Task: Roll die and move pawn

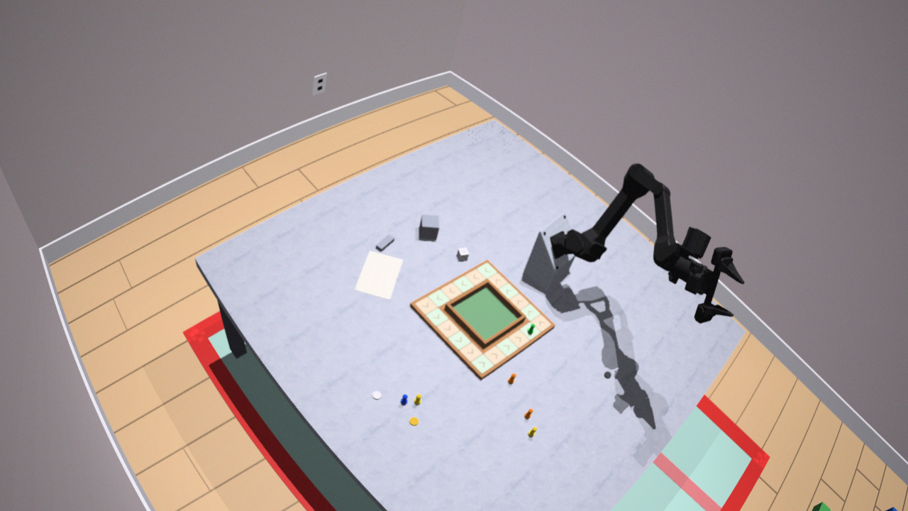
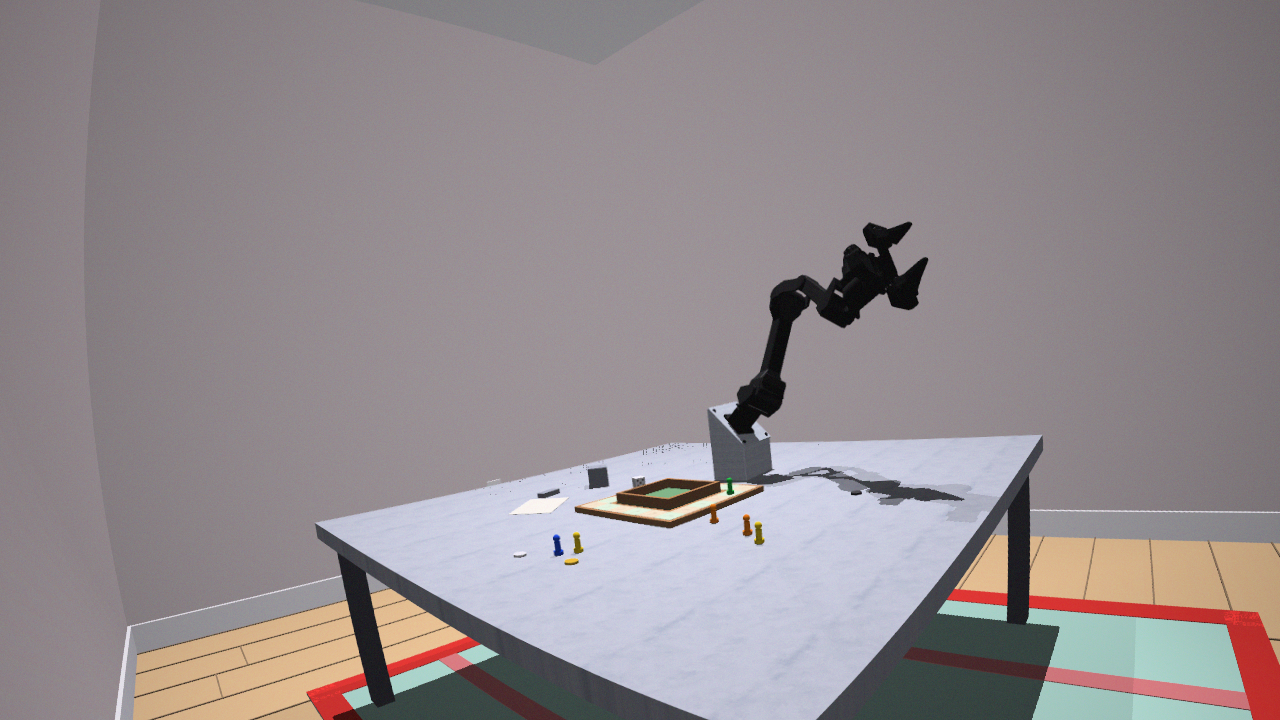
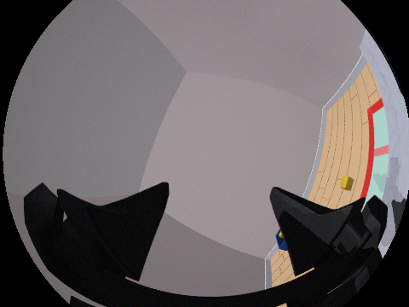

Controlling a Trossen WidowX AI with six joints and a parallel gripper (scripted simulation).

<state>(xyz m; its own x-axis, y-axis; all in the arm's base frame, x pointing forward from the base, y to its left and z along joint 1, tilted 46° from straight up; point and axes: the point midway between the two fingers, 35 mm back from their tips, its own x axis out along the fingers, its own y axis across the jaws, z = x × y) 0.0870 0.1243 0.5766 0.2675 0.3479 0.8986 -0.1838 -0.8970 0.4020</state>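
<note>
Right now my gripper tip is 120 mm short of the grey die, 720 mm to the left of it and 450 mm above it. Also, from my gripper tip: dark disc: 60 mm ahead, 160 mm to the right, 460 mm below; then green dice tray: 210 mm ahead, 520 mm to the right, 460 mm below; then green pawn: 150 mm ahead, 410 mm to the right, 440 mm below.
</note>
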